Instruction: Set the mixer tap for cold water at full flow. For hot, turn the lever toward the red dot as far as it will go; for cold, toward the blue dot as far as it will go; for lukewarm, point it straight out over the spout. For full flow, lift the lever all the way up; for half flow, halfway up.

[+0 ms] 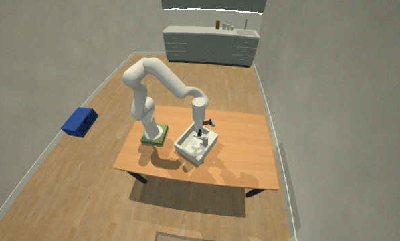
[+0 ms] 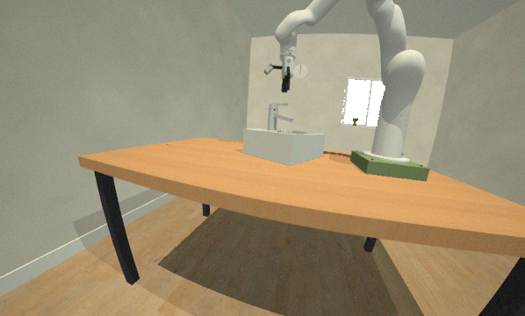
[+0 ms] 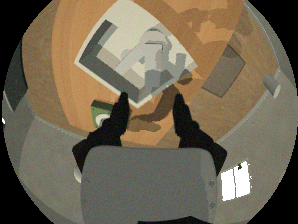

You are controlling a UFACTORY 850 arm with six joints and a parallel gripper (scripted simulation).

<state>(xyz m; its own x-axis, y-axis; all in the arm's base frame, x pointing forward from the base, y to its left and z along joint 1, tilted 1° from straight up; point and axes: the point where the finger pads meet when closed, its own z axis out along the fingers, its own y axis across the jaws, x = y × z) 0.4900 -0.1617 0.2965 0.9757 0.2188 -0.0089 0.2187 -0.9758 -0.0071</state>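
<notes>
My hand is 2 cm short of the grey lever and 9 cm above it. From my hand the other things lie so: white basin (4 cm behind, 8 cm to the left, 32 cm below).
</notes>
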